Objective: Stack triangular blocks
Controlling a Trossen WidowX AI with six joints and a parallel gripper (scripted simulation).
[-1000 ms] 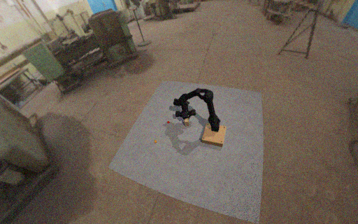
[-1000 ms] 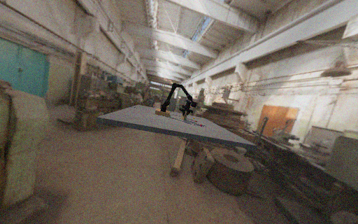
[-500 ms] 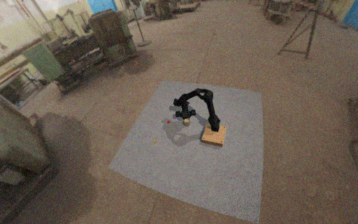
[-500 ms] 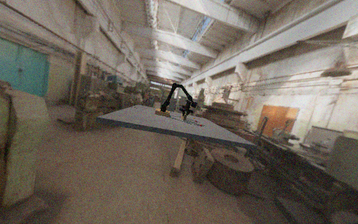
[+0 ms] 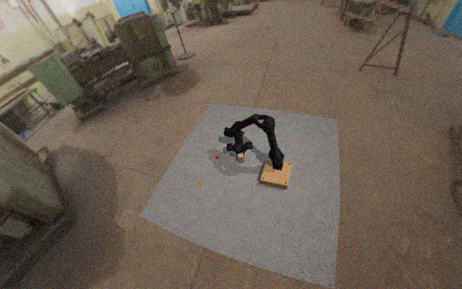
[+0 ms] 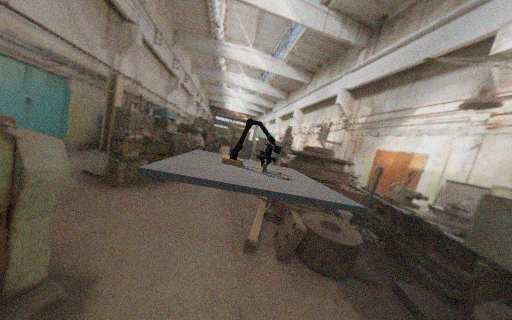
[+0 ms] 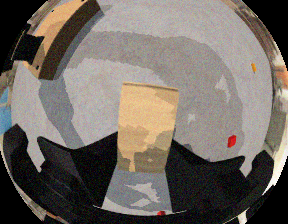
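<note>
Now: gripper tip 1 cm to the left of the tan triangular block and 1 cm below it. The rest, counted from my gripper tip: orange marker 21 cm ahead, 29 cm to the left, 4 cm below.
</note>
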